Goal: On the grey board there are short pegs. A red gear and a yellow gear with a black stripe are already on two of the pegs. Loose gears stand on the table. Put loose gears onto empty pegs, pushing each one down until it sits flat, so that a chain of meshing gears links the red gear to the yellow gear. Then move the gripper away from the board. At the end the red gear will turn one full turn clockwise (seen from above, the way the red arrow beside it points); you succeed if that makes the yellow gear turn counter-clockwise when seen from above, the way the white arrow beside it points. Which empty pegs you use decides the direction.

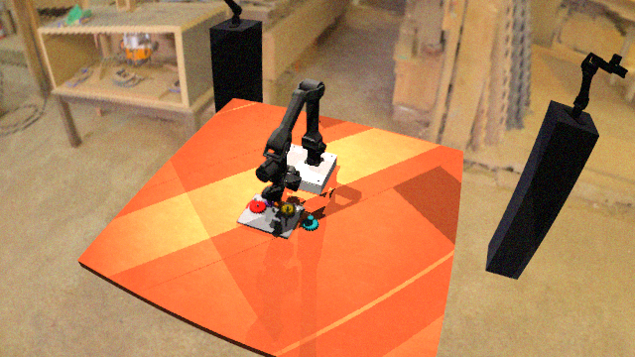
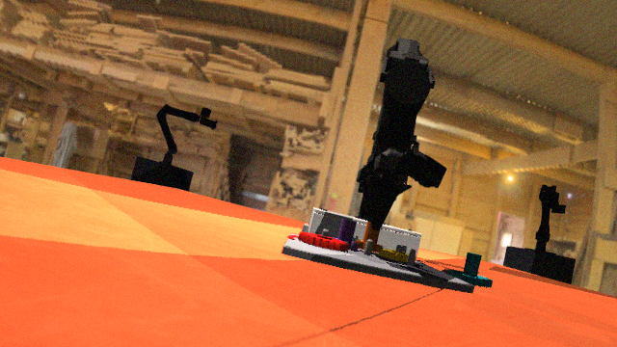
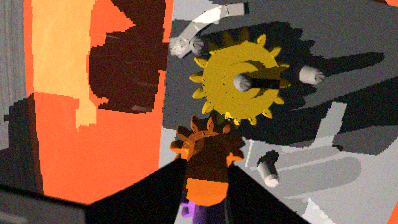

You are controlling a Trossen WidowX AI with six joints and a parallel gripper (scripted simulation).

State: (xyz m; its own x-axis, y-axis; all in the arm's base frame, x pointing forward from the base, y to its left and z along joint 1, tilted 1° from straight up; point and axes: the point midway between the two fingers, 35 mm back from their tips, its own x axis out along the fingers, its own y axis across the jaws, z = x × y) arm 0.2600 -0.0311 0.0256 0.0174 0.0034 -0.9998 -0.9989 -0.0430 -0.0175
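The orange gear lies 1 cm below my gripper tip. Also, from my gripper tip: yellow gear 4 cm to the left, 3 cm below, 1 cm ahead; purple gear 4 cm to the right, 2 cm below, 1 cm ahead; grey board 6 cm ahead, 3 cm below, 1 cm to the right.
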